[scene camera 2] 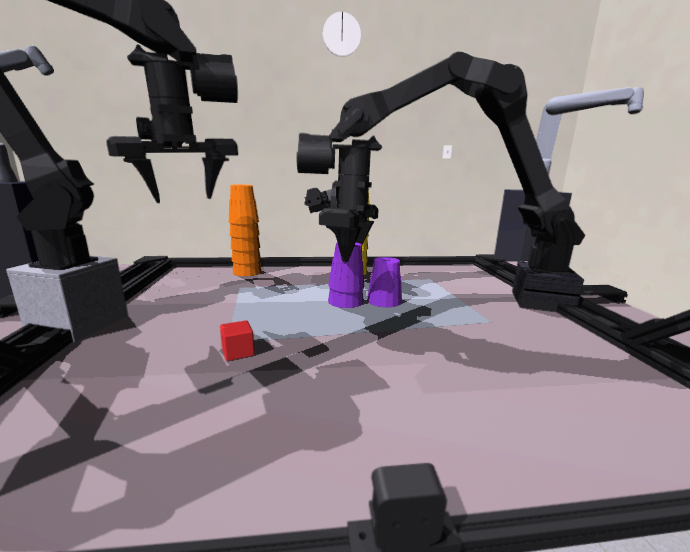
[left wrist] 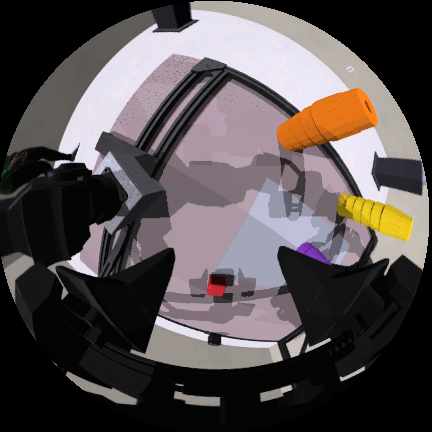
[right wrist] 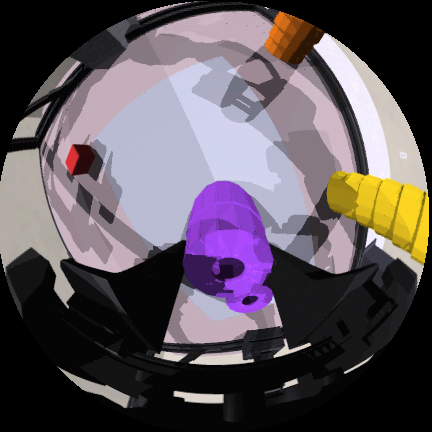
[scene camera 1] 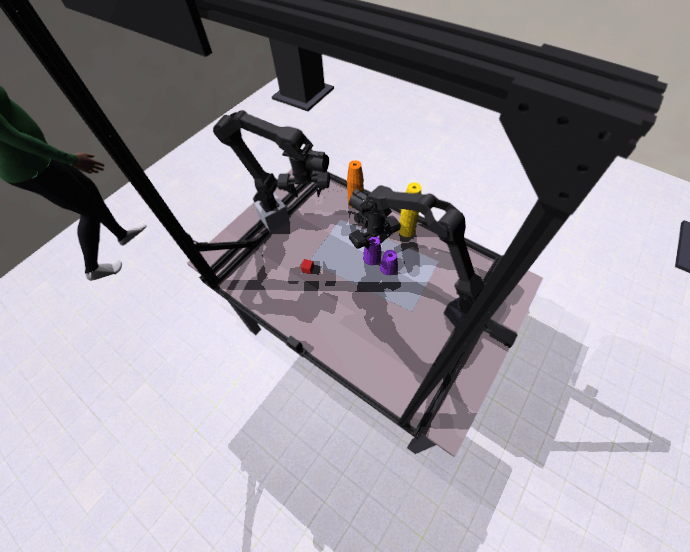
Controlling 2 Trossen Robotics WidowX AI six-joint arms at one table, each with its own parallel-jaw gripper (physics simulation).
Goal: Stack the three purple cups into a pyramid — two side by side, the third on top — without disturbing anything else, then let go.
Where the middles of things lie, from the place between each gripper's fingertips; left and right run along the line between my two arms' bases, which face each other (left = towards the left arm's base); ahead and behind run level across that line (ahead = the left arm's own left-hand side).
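The blue-grey mat [scene camera 2: 274, 312] sits 10 mm behind my left hand, 300 mm to the right of it and 200 mm below it. As for the red cube [scene camera 2: 237, 338], my left gripper is 180 mm past it, 100 mm to the left of it and 180 mm above it.
From my right hand, that red cube is 180 mm behind, 200 mm to the left and 70 mm below. And my right hand itself is 90 mm above the blue-grey mat, 10 mm past it and 10 mm to the left of it.
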